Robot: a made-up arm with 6 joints. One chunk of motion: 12 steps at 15 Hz.
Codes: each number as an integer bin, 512 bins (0 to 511) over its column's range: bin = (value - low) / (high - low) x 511, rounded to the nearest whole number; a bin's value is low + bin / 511 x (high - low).
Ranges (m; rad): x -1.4..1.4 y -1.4..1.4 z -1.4..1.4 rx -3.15..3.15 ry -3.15..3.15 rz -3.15..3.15
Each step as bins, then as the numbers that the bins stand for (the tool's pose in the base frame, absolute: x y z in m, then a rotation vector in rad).
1 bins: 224 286 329 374 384 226
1 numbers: -0.1726 0.1671 0.4027 1.4610 1.5842 -0.3637
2 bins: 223 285 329 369 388 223
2 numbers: -0.1781 0.1616 0.4027 1.3993 1.6336 -0.4007
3 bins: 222 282 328 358 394 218
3 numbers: -0.1836 0.1452 0.3973 1.2637 1.7075 -0.4623
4 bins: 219 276 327 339 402 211
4 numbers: -0.2000 0.1123 0.3918 1.0295 1.8062 -0.5486
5 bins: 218 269 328 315 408 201
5 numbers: -0.2055 0.0740 0.3973 0.7336 1.8801 -0.6719
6 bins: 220 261 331 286 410 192
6 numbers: -0.1945 0.0301 0.4137 0.3760 1.9048 -0.7829
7 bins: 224 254 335 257 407 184
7 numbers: -0.1726 -0.0082 0.4356 0.0185 1.8678 -0.8815
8 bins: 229 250 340 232 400 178
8 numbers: -0.1452 -0.0301 0.4630 -0.2897 1.7815 -0.9555
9 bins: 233 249 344 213 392 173
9 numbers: -0.1233 -0.0356 0.4849 -0.5240 1.6829 -1.0171
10 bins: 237 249 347 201 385 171
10 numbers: -0.1014 -0.0356 0.5014 -0.6719 1.5966 -1.0418
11 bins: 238 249 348 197 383 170
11 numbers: -0.0959 -0.0356 0.5068 -0.7212 1.5719 -1.0541
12 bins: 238 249 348 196 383 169
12 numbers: -0.0959 -0.0356 0.5068 -0.7336 1.5719 -1.0664
